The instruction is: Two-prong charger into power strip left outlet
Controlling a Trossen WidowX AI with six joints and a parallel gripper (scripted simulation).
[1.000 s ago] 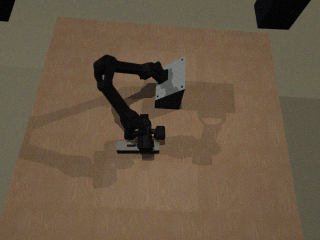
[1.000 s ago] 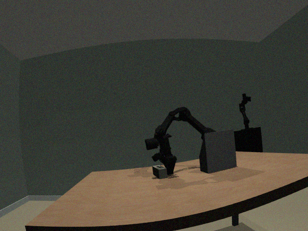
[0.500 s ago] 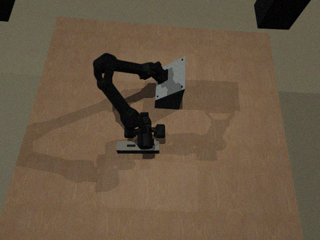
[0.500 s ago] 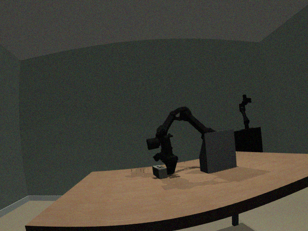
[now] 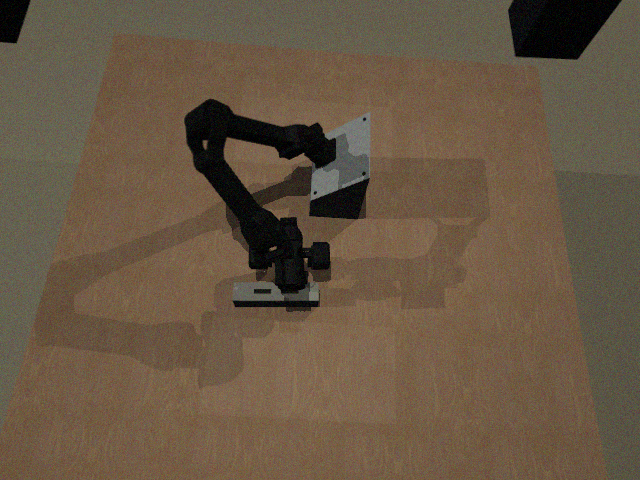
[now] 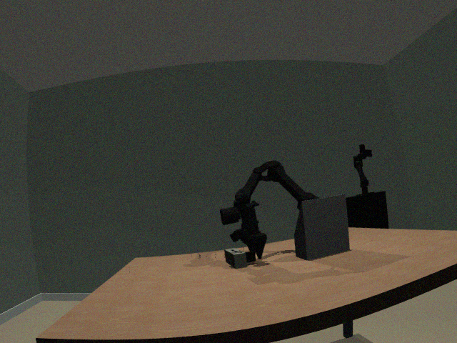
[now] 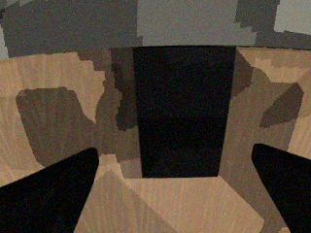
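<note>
Right now my gripper tip is 50 mm short of the dark two-prong charger and 10 mm below it.
</note>
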